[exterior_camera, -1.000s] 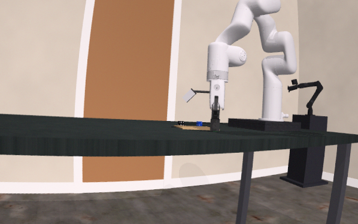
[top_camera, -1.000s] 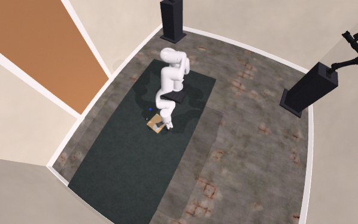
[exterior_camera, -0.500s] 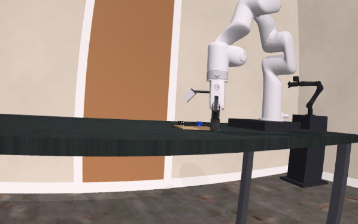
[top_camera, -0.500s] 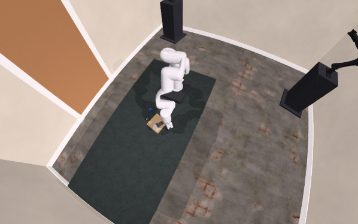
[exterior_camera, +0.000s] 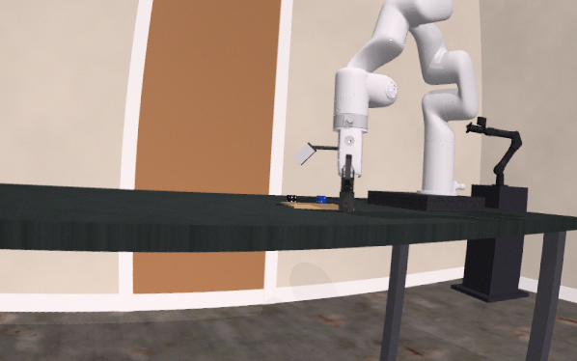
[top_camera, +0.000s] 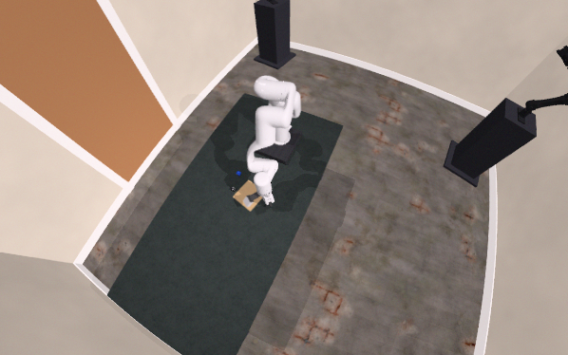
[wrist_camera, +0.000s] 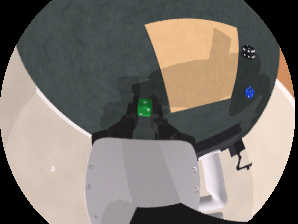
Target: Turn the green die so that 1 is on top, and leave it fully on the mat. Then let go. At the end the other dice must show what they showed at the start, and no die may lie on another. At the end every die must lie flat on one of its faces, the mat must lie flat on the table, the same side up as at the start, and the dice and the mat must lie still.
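The tan mat is 11 cm to the right of my hand, 3 cm ahead of it and 2 cm below it. Also, from my hand: green die 1 cm below; then black die 21 cm to the right, 6 cm ahead, 1 cm below; then blue die 25 cm to the right, 4 cm behind, 1 cm below.
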